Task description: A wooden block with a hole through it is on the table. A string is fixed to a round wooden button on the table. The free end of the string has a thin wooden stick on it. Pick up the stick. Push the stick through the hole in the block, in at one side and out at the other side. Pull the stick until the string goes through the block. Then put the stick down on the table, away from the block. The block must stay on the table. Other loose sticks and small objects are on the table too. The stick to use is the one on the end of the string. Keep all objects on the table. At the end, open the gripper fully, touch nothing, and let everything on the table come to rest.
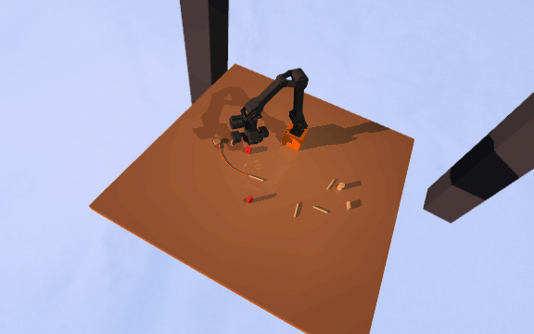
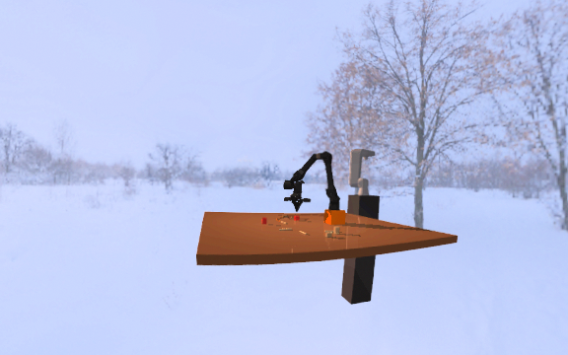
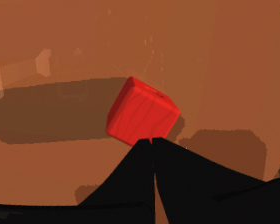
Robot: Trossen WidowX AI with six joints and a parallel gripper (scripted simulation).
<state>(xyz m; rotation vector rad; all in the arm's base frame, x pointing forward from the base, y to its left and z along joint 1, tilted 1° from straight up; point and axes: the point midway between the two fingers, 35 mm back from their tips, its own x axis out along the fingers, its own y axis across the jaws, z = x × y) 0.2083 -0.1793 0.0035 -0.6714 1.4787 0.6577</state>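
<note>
The red block is 40 mm below my gripper tip. Round my gripper tip: thin wooden stick 130 mm ahead, 110 mm to the left, 60 mm below; red object 260 mm ahead, 170 mm to the left, 40 mm below; round wooden button 40 mm ahead, 170 mm to the right, 50 mm below.
</note>
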